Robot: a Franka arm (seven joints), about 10 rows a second.
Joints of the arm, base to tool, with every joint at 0 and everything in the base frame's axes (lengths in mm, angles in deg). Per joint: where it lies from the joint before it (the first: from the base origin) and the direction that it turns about. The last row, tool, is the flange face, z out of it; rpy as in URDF.
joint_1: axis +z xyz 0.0 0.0 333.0
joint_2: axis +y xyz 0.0 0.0 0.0
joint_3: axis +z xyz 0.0 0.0 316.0
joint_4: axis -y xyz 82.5 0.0 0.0
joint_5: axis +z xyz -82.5 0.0 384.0
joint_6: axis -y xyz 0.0 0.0 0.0
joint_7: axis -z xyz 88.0 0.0 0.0
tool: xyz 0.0 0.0 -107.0 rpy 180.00 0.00 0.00
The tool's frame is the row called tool.
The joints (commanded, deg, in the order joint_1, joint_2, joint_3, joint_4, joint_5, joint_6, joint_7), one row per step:
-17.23 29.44 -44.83 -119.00 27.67 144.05 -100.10
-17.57 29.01 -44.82 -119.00 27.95 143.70 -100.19
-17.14 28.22 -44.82 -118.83 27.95 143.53 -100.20
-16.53 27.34 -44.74 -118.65 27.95 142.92 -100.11
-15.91 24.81 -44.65 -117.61 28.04 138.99 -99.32
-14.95 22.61 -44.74 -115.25 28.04 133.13 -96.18
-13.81 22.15 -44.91 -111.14 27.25 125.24 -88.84
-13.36 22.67 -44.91 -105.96 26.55 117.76 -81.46
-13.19 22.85 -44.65 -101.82 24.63 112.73 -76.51
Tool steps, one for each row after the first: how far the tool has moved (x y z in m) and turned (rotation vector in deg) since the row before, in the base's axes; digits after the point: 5 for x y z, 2 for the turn. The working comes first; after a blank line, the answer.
Tool pose at each row, in the base's axes (x y z in m, rotation vector in deg; the steps are taken from these numbers as rounded here):
0.28543 -0.52169 0.25437 169.70 31.45 -2.67
0.28281 -0.52294 0.25692 170.00 30.75 -1.86
0.28851 -0.52148 0.26366 169.55 31.35 -0.68
0.29639 -0.51795 0.27013 169.46 32.24 0.69
0.30893 -0.51216 0.28938 171.25 32.75 4.84
0.32725 -0.50557 0.31372 174.36 31.22 9.09
0.35114 -0.49815 0.33572 -176.21 -25.02 -9.94
0.37333 -0.49493 0.35940 -173.72 -17.84 -8.81
0.38908 -0.49240 0.38152 -172.87 -14.70 -6.36

-0.00262 -0.00125 0.00255 0.25 -0.53 -0.46
0.00570 0.00146 0.00674 -0.20 -0.80 0.50
0.00788 0.00353 0.00647 0.23 -0.84 0.65
0.01254 0.00579 0.01925 2.39 -2.30 0.29
0.01832 0.00659 0.02434 3.44 -2.15 -1.13
0.02389 0.00742 0.02200 4.62 0.20 -3.89
0.02219 0.00322 0.02368 3.51 1.18 -4.22
0.01575 0.00253 0.02212 1.17 1.79 -1.86

